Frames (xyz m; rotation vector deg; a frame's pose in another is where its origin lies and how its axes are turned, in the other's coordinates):
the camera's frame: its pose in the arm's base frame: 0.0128 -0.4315 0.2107 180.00 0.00 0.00
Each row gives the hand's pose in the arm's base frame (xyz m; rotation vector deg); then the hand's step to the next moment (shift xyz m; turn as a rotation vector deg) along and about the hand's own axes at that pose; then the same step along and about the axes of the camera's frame.
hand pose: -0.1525 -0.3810 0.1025 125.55 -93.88 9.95
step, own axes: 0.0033 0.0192 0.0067 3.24 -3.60 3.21
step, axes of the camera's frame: -0.0180 0.0100 0.0005 3.95 3.28 2.72
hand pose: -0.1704 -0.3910 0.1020 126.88 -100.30 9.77
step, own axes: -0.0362 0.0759 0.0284 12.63 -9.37 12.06
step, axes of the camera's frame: -0.0849 -0.0092 0.0243 10.94 13.60 9.39
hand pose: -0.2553 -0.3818 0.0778 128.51 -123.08 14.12
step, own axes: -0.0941 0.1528 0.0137 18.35 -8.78 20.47
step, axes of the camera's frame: -0.1541 -0.0840 0.0397 11.37 20.37 16.99
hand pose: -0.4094 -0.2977 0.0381 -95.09 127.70 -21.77
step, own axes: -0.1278 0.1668 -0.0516 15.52 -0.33 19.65
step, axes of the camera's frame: -0.1330 -0.1706 0.0070 4.43 15.24 19.37
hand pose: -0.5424 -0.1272 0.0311 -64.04 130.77 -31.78
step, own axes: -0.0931 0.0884 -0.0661 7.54 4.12 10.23
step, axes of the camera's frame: -0.0454 -0.1344 -0.0270 0.05 5.04 12.37
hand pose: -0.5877 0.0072 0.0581 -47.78 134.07 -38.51
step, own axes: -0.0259 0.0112 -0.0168 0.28 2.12 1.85
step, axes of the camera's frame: 0.0015 -0.0298 -0.0138 0.16 -0.76 2.72
